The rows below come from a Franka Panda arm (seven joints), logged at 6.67 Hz.
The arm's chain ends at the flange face. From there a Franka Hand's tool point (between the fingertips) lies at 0.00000 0.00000 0.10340 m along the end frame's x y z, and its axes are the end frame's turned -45 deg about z.
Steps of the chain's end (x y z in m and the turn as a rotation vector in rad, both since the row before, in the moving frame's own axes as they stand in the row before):
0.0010, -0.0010, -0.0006, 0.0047, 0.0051, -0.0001
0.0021, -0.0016, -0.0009, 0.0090, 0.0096, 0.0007
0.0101, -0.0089, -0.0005, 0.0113, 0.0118, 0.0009
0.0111, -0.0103, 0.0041, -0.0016, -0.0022, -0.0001
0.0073, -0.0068, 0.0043, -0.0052, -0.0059, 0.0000
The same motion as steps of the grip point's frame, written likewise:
0.0021, 0.0000, -0.0006, -0.0003, 0.0069, -0.0001
0.0040, 0.0004, -0.0009, -0.0004, 0.0132, 0.0007
0.0151, 0.0009, -0.0005, -0.0004, 0.0163, 0.0009
0.0149, 0.0005, 0.0041, 0.0004, -0.0027, -0.0001
0.0092, 0.0003, 0.0043, 0.0005, -0.0078, 0.0000

